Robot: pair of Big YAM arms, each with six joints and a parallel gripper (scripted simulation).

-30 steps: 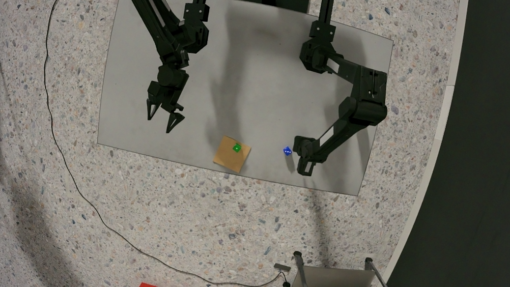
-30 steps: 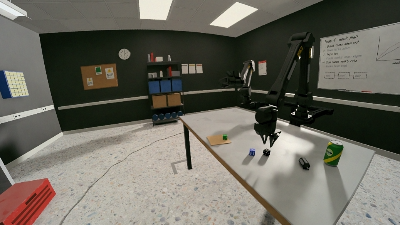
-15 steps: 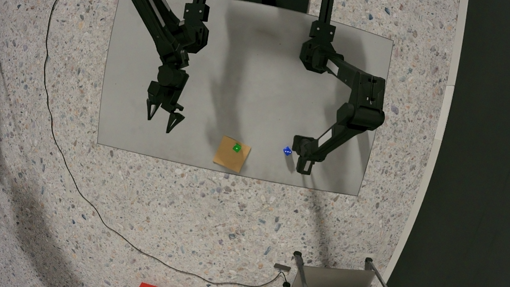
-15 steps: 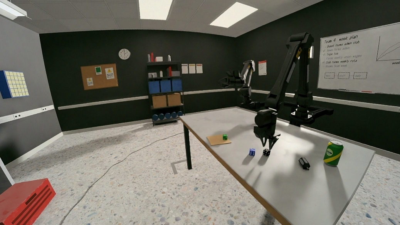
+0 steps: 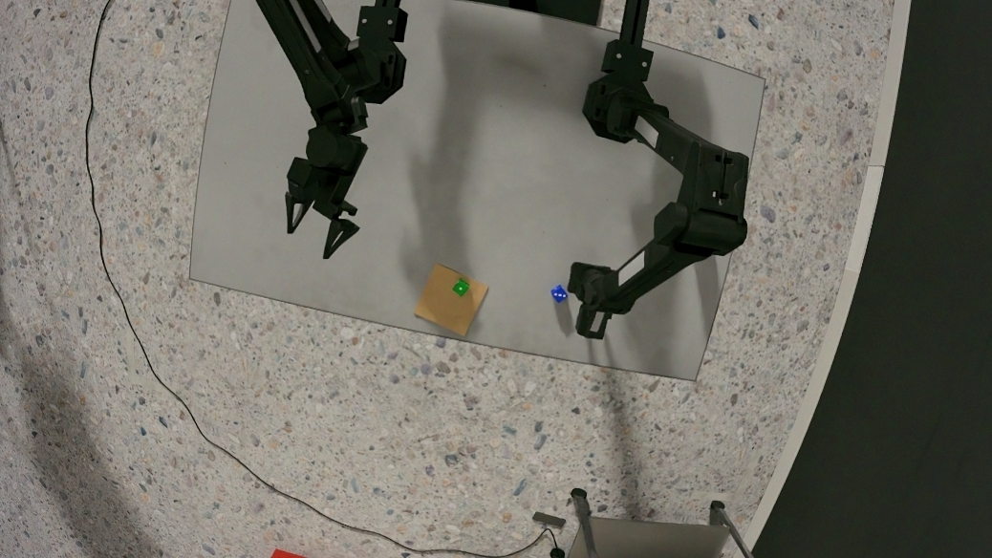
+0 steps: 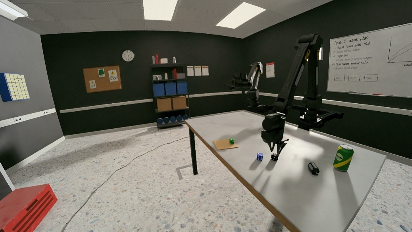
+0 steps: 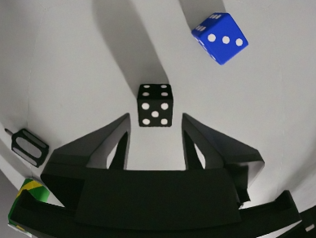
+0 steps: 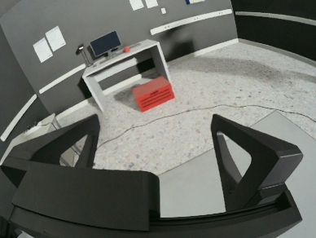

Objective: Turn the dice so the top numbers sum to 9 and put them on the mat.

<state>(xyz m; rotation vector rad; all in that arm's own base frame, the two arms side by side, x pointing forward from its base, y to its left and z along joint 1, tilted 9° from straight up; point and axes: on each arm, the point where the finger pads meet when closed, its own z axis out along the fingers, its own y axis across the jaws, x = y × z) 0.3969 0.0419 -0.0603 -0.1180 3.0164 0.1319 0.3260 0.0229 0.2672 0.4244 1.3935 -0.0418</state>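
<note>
The black die lies 30 mm below my left hand. From my left hand the other things lie so: blue die (60 mm ahead, 50 mm to the right, 30 mm below); then brown square mat (130 mm ahead, 310 mm to the right, 40 mm below); then green die (90 mm ahead, 290 mm to the right, 30 mm below).
</note>
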